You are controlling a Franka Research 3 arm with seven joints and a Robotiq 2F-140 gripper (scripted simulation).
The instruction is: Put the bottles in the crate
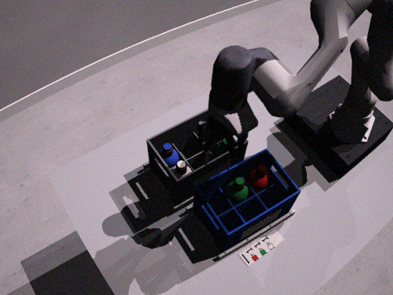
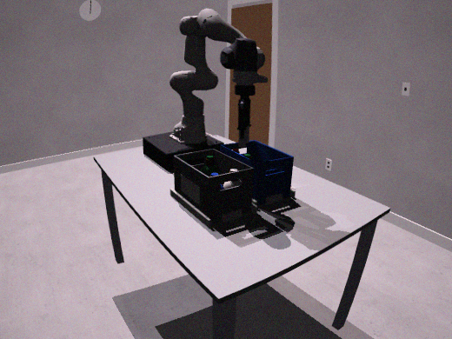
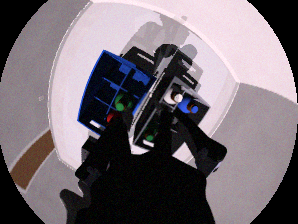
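Right now my hand is 50 mm short of the white-labelled bottle, 100 mm to the left of it and 170 mm above it. Round my hand: black crate: 50 mm behind, 120 mm to the right, 170 mm below; blue crate: 30 mm behind, 110 mm to the left, 170 mm below; red-label bottle: 120 mm behind, 90 mm to the left, 170 mm below.
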